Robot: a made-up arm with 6 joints.
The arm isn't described. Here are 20 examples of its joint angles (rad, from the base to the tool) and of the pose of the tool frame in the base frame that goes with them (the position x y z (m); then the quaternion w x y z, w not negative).
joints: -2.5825 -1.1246 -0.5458 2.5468 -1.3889 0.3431
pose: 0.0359 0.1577 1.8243 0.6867 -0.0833 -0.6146 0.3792
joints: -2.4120 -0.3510 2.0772 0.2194 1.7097 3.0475
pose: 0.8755 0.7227 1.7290 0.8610 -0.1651 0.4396 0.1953
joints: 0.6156 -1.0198 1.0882 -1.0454 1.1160 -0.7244
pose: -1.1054 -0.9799 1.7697 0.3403 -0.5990 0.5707 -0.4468
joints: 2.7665 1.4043 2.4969 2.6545 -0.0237 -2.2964
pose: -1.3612 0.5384 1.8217 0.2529 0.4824 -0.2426 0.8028
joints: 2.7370 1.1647 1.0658 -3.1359 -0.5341 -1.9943
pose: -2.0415 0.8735 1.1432 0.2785 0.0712 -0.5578 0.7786
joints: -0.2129 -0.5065 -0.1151 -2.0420 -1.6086 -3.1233
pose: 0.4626 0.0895 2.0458 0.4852 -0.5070 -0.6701 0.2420
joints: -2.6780 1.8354 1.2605 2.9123 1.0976 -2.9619
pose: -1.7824 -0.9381 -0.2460 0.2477 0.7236 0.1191 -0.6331
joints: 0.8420 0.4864 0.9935 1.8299 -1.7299 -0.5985
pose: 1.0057 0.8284 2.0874 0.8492 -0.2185 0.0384 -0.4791
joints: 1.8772 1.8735 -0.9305 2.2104 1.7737 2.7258
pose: -0.2460 0.2355 -0.1556 0.1009 0.3402 -0.5726 0.7391
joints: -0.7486 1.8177 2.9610 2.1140 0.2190 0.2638
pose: 1.0618 -0.9336 1.4174 0.1012 -0.8595 0.0629 -0.4971
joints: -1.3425 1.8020 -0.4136 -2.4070 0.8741 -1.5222
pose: 0.0251 -0.5804 -0.6137 0.3695 0.1341 0.5089 0.7658
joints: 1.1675 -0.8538 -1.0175 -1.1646 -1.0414 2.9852
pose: 0.0393 0.5122 1.1638 0.1888 -0.4319 -0.5202 0.7122
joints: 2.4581 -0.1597 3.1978 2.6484 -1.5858 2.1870
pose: 0.6907 -0.4355 0.9033 0.6689 -0.3511 0.3499 0.5540
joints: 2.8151 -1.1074 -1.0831 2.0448 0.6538 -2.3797
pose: -0.4077 0.0192 1.1694 0.1036 0.1532 -0.1820 -0.9657
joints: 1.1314 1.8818 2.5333 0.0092 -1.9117 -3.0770
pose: 0.7590 1.6105 0.7850 0.3389 0.6739 0.4452 -0.4826
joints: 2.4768 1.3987 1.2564 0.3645 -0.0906 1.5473
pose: -1.8098 1.4271 0.7471 0.1081 -0.3392 -0.7421 0.5680
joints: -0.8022 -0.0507 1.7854 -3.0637 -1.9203 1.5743
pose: -0.3453 0.3789 2.2425 0.0910 -0.4848 -0.5259 0.6929
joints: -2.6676 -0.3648 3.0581 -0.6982 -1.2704 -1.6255
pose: 1.0541 0.3972 1.1027 0.8598 -0.3430 -0.2466 -0.2867
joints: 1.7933 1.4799 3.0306 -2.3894 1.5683 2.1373
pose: -0.1030 1.0991 1.5641 0.7647 0.4097 0.2410 0.4351
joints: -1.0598 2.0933 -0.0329 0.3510 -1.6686 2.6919
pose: 0.2153 -0.5295 -0.7544 0.2602 0.3186 0.0096 0.9114
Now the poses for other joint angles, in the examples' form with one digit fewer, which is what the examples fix.
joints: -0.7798 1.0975 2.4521 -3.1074 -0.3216 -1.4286
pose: 0.716 -0.705 2.155 0.179 -0.659 -0.249 -0.687
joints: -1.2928 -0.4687 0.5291 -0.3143 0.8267 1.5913
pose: -0.045 -0.013 2.520 0.096 -0.593 -0.250 -0.760
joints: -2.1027 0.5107 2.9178 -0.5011 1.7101 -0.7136
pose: 0.065 0.305 1.699 0.077 -0.641 -0.435 0.628
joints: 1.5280 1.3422 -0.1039 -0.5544 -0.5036 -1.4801
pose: 0.008 1.410 -0.338 0.604 0.044 0.740 -0.292
